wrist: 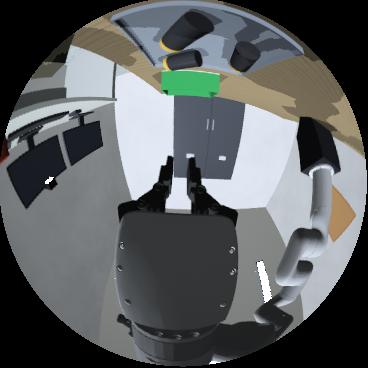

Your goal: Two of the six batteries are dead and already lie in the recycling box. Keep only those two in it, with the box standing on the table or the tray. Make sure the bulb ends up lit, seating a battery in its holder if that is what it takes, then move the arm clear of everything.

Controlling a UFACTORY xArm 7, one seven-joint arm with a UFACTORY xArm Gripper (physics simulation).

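Frame: origin at the arm's base, x ahead, y left, z up, level; metres.
Seen in the pictures: gripper, between the fingertips: (180, 163); arm's base, origin of its link: (320, 171).
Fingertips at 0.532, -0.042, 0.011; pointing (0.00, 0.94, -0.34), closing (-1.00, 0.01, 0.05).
Offsets run from my fingertips to a thing's middle, as dx, dy, dz. Level surfaces: height alone.
My gripper (180, 163) is empty and partly open in the wrist view, its fingertips a narrow gap apart. It points at the far wall, with the table above it in the view. Three dark batteries with yellow end bands are on the blue-grey tray: a large one {+0.001, -0.009, -0.174} (189, 31), a smaller one {+0.003, +0.079, -0.174} (185, 60) that appears to lie beside it, and another one {-0.086, +0.028, -0.174} (245, 56) to the right. The green box {-0.017, +0.227, -0.165} (190, 83) is just beyond the tray's edge; its inside is hidden. The bulb and the battery holders do not show in the wrist view.
The tray (296, 48) has a raised rim. The wooden table {dz -0.195} (270, 90) runs around it. A dark block (317, 145) and pale arm links (321, 192) are at the right. Two monitors (37, 167) (83, 141) are at the left; a grey cabinet (192, 120) stands beyond.
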